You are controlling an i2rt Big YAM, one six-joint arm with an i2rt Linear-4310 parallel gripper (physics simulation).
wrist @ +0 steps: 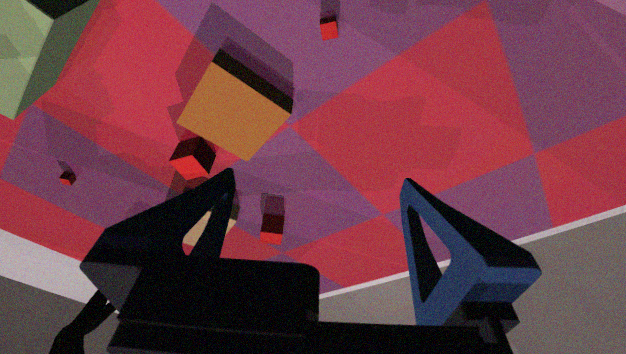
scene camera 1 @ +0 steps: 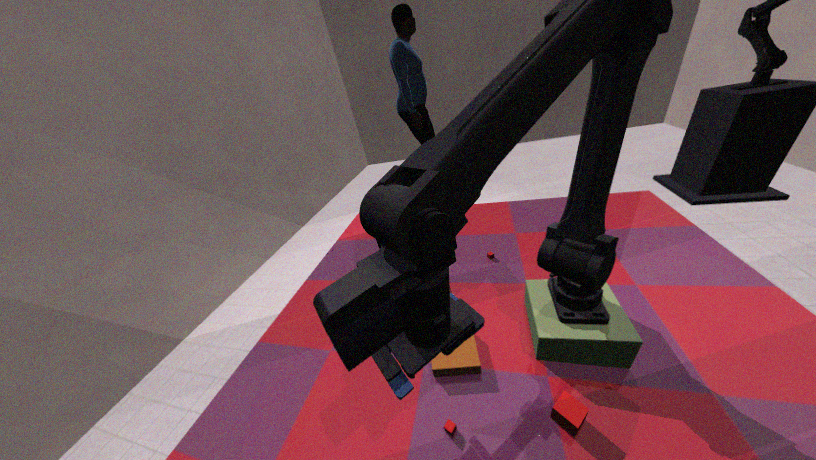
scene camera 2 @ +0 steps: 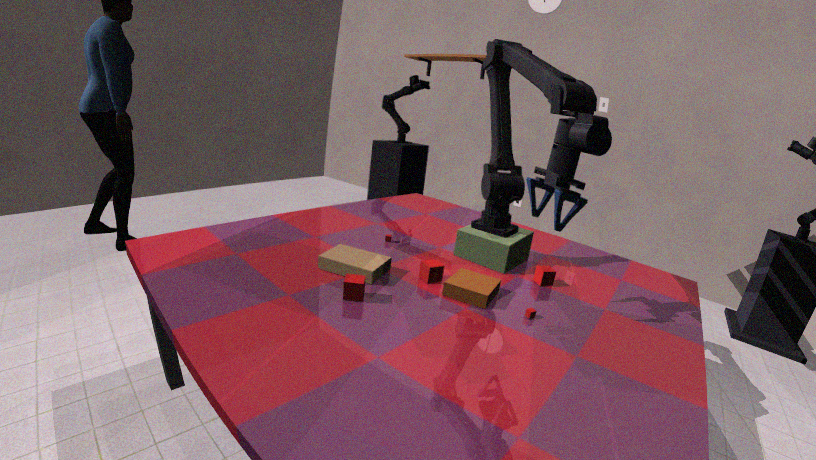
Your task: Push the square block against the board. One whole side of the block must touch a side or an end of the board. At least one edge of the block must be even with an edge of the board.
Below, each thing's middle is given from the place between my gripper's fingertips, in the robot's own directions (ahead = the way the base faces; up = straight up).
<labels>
I see my gripper 140 mm to the left of the square block [scene camera 2: 474,288] and 190 mm above it. Round my hand: board [scene camera 2: 342,259] 130 mm ahead, 390 mm to the right, 190 mm below.
</labels>
